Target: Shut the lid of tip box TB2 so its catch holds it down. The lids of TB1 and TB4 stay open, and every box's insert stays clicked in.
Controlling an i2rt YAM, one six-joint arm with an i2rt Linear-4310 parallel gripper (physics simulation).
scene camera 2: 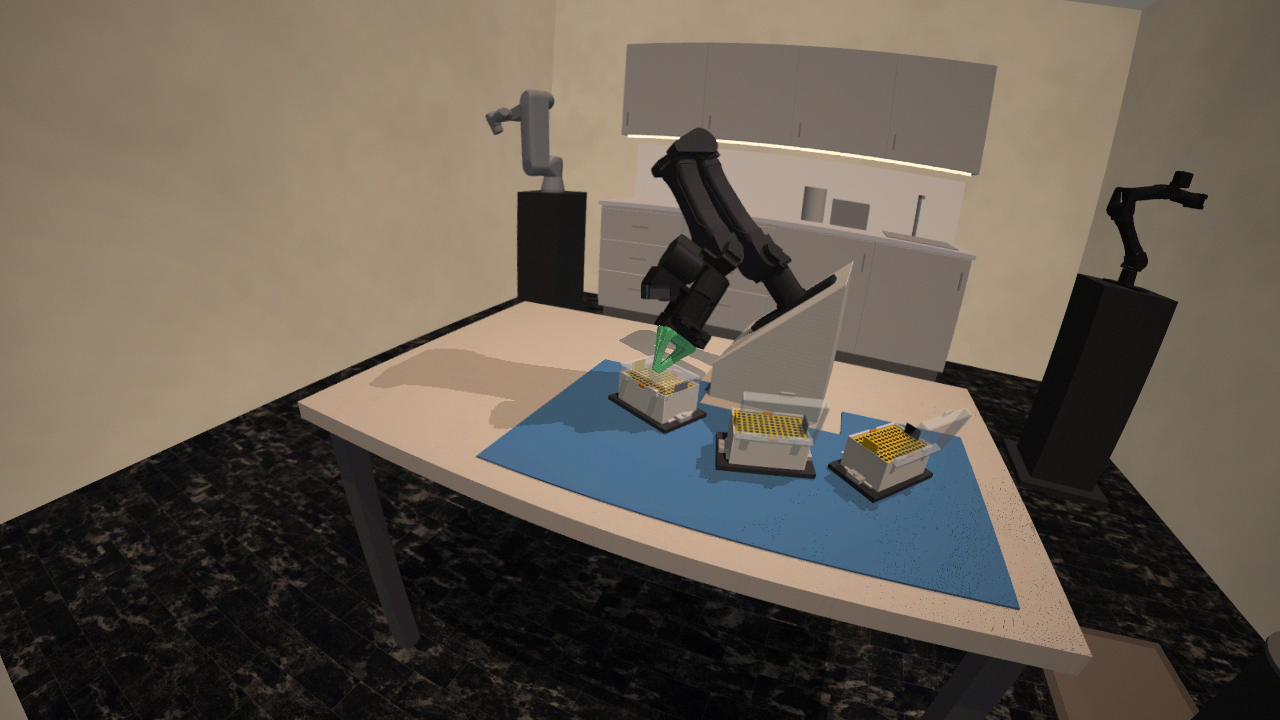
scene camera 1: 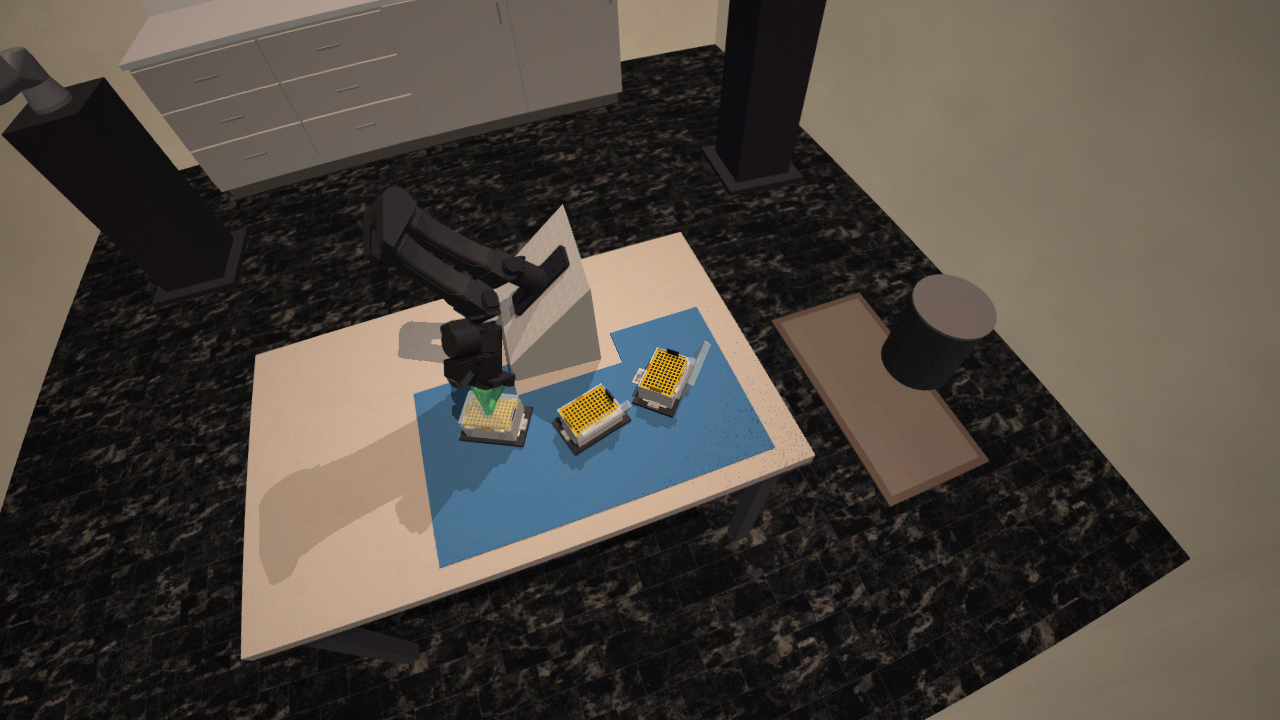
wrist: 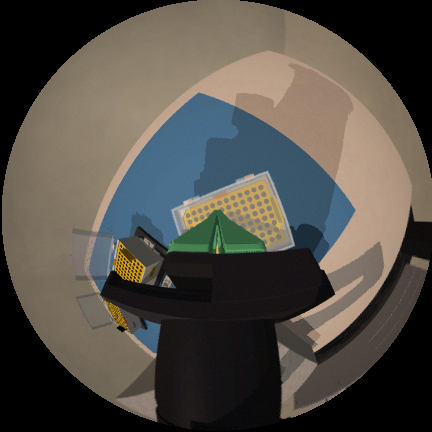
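Where they show: gripper, between the fingertips: point(scene camera 2: 655, 371) point(scene camera 1: 489, 414) point(wrist: 216, 214); arm's base, origin of its link: point(scene camera 2: 795, 304) point(scene camera 1: 541, 282).
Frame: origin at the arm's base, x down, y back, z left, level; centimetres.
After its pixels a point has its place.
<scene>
The tip box under my gripper, taken as TB2 point(scene camera 1: 492, 430) @(x 11.3, y -29.7, z -18.6 cm) point(scene camera 2: 646, 403) @(x 14.7, y -29.5, z -18.7 cm), stands at the mat's left. Its clear lid point(wrist: 260, 197) @(x 10.0, y -24.8, z -23.2 cm) lies over the yellow insert; whether the catch holds cannot be told. My gripper point(scene camera 1: 488, 411) @(x 9.7, y -26.6, z -18.7 cm) point(scene camera 2: 660, 368) @(x 9.7, y -26.6, z -18.7 cm) point(wrist: 216, 214) @(x 9.7, y -26.6, z -18.7 cm) is shut and empty, its green fingertips at or just above the lid's top; contact is unclear. The middle box point(scene camera 1: 588, 411) @(x 12.1, y -31.2, z 3.0 cm) point(scene camera 2: 768, 452) point(wrist: 131, 265) @(x 12.0, y -31.1, z -0.2 cm) has its clear lid point(wrist: 93, 254) @(x 8.1, y -37.8, z 5.1 cm) open. The right box point(scene camera 1: 663, 374) point(scene camera 2: 881, 465) @(x 12.6, y -33.1, z 21.5 cm) also has its lid point(scene camera 1: 700, 364) @(x 3.5, y -32.0, z 29.2 cm) point(scene camera 2: 948, 424) @(x 3.8, y -32.6, z 29.0 cm) point(wrist: 94, 311) @(x 7.5, y -30.7, z 28.6 cm) open. Their yellow inserts appear seated; their labels are unreadable.
The boxes stand on dark bases on a blue mat point(scene camera 1: 554, 501) @(x 17.7, y -47.5, z -9.3 cm) point(scene camera 2: 716, 510) @(x 17.7, y -47.7, z 0.7 cm) point(wrist: 170, 150) @(x 17.7, y -45.0, z -19.3 cm). The slanted arm mount point(scene camera 1: 563, 331) @(x 3.2, y -13.9, z 2.2 cm) point(scene camera 2: 787, 353) @(x 5.7, y -13.9, z 1.8 cm) rises behind them on the table point(scene camera 1: 340, 537) @(x 18.0, y -42.3, z -56.7 cm) point(scene camera 2: 501, 349) @(x 18.0, y -18.1, z -61.7 cm). A dark bin point(scene camera 1: 930, 349) stands on the floor at the right.
</scene>
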